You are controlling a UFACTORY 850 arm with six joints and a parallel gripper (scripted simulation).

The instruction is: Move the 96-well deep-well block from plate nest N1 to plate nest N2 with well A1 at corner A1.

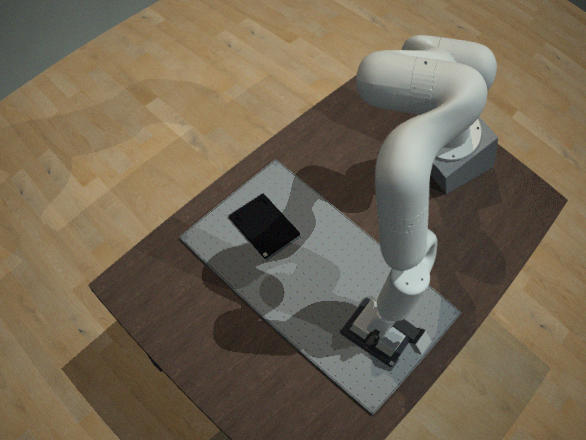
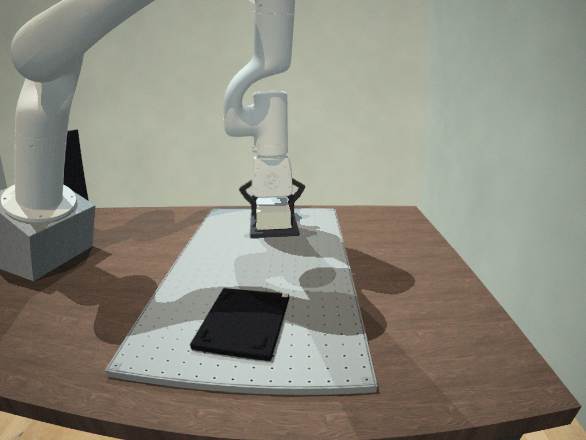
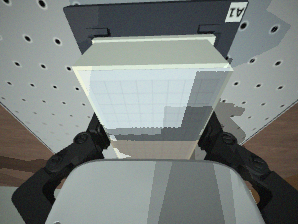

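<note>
The black plate nest N1 is 30 mm below my hand. Round my hand: black plate nest N2 (430 mm to the right, 30 mm below); 96-well deep-well block (right at my hand).
</note>
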